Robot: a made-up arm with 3 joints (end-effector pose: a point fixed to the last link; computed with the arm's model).
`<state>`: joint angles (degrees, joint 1 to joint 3).
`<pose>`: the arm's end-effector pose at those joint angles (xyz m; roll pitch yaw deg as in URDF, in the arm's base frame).
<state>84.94 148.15 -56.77</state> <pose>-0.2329 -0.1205 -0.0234 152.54 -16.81 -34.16</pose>
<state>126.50 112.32 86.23</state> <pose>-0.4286 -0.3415 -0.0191 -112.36 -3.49 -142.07</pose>
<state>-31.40 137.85 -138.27</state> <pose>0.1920 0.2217 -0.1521 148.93 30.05 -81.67</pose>
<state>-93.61 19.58 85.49</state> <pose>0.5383 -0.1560 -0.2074 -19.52 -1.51 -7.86</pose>
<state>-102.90 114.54 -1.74</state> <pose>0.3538 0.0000 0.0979 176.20 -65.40 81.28</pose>
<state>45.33 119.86 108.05</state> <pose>-0.3977 0.3813 -0.0744 -121.12 15.59 126.11</pose>
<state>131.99 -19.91 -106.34</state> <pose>-0.1372 -0.1844 -0.2632 -19.17 -5.50 26.58</pose>
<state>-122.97 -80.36 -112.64</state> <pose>0.2609 -0.0289 -0.2002 -79.57 -22.30 143.03</pose>
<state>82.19 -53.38 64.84</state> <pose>-0.5143 0.0854 -0.3878 50.61 19.95 156.54</pose>
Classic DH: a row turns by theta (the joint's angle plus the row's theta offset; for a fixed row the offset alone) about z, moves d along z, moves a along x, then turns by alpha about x. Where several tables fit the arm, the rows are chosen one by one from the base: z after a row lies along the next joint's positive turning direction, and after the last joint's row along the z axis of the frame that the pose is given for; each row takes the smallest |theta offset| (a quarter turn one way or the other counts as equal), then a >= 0, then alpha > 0; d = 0 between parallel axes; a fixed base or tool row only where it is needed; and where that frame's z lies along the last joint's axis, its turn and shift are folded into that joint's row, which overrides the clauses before.
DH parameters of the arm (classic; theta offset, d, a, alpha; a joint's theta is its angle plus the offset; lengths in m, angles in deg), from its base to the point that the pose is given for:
joint 1: 0 -0.18 -0.04 90
joint 2: 0 -0.38 0.1 -90
joint 3: -10.01 0 0.1726 0
tool (fixed): 10.01 -0.08 0 0

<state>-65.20 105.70 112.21</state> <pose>0.5064 0.2122 -0.0972 -106.89 21.34 18.50</pose>
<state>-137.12 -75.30 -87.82</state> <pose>0.2140 -0.0865 -0.2743 -75.29 2.11 133.43</pose>
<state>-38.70 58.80 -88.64</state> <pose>0.1830 0.1216 -0.1581 58.79 -1.16 -128.00</pose>
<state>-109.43 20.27 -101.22</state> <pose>0.1990 -0.0945 -0.2421 19.91 3.87 150.03</pose>
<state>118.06 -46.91 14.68</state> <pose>-0.3889 -0.1082 -0.4333 15.16 44.95 139.04</pose>
